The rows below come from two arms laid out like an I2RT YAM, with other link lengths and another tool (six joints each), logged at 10 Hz.
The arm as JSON. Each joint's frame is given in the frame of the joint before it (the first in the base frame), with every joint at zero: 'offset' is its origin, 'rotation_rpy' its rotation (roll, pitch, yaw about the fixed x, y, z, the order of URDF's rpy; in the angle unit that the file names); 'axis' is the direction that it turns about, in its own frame. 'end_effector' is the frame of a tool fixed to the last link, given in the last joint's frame.
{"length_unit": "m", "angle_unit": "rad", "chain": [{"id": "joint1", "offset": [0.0, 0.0, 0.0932], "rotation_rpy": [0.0, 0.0, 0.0], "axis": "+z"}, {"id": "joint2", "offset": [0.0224, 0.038, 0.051], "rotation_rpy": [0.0, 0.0, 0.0], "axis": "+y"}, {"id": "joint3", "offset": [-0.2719, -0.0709, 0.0], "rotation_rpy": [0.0, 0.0, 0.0], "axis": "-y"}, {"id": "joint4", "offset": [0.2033, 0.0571, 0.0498], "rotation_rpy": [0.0, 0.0, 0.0], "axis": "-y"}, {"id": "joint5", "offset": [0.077, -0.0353, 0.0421], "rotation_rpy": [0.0, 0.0, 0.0], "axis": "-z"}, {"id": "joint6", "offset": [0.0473, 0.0, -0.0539], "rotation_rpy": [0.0, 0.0, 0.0], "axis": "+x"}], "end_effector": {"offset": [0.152, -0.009, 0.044], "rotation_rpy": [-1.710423, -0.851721, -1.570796]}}
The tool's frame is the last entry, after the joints.
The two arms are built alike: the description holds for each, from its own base.
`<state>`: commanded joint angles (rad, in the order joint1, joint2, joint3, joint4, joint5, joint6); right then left.
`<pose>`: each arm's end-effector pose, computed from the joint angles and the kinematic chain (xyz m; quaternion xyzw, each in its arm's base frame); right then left.
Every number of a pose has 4 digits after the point. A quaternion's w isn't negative.
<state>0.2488 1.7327 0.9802 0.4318 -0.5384 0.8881 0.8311 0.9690 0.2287 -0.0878 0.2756 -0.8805</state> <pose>0.4767 0.1798 0.2338 -0.7448 0.3806 -0.1393 0.5301 0.2009 0.1635 0.0800 0.8332 0.3681 0.4082 0.0610</pose>
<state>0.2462 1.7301 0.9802 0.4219 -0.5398 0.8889 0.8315 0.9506 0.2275 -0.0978 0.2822 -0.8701</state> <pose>0.4761 0.1786 0.2325 -0.7453 0.3832 -0.1370 0.5282 0.2014 0.1617 0.0822 0.8344 0.3614 0.4117 0.0607</pose>
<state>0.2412 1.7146 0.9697 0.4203 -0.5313 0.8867 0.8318 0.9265 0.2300 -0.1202 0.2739 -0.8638</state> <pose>0.4746 0.1740 0.2349 -0.7434 0.3861 -0.1429 0.5272 0.1991 0.1614 0.0841 0.8352 0.3598 0.4123 0.0551</pose>
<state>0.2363 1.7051 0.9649 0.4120 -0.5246 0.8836 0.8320 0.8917 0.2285 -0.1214 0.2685 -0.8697</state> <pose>0.4738 0.1700 0.2351 -0.7427 0.3898 -0.1463 0.5244 0.1990 0.1633 0.0911 0.8300 0.3579 0.4251 0.0477</pose>
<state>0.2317 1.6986 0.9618 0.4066 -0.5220 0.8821 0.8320 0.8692 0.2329 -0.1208 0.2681 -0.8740</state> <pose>0.4734 0.1670 0.2355 -0.7421 0.3923 -0.1482 0.5229 0.2004 0.1652 0.0981 0.8256 0.3549 0.4365 0.0432</pose>
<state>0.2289 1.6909 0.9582 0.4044 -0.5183 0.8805 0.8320 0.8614 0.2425 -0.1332 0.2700 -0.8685</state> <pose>0.4727 0.1647 0.2370 -0.7412 0.3935 -0.1513 0.5224 0.2013 0.1653 0.1014 0.8261 0.3514 0.4385 0.0421</pose>
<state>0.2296 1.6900 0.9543 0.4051 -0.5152 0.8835 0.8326 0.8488 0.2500 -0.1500 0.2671 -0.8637</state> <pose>0.4722 0.1643 0.2357 -0.7407 0.3958 -0.1505 0.5216 0.2006 0.1654 0.1039 0.8265 0.3497 0.4394 0.0391</pose>
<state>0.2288 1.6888 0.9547 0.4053 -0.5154 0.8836 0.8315 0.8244 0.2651 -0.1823 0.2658 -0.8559</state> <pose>0.4723 0.1640 0.2365 -0.7403 0.3956 -0.1512 0.5221 0.2002 0.1646 0.1090 0.8273 0.3451 0.4419 0.0359</pose>
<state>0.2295 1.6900 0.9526 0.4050 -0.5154 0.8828 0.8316 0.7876 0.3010 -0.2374 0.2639 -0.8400</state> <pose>0.4719 0.1642 0.2349 -0.7411 0.3959 -0.1501 0.5211 0.2005 0.1646 0.1209 0.8280 0.3359 0.4481 0.0286</pose>
